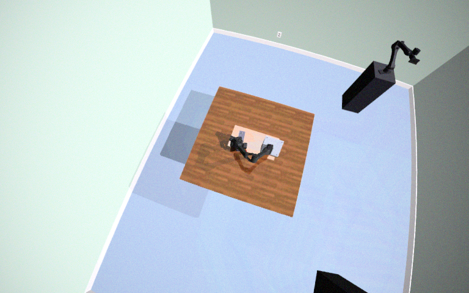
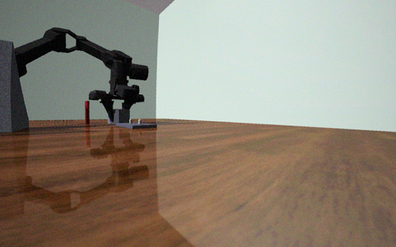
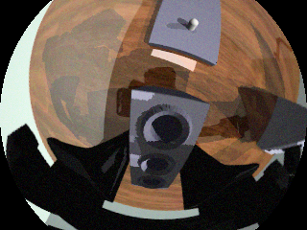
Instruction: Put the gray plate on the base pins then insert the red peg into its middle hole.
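Right now the base is 150 mm to the right of my gripper tip. Also, from my gripper tip: red peg (100 mm behind, 50 mm to the left, 30 mm above); gray plate (30 mm above).
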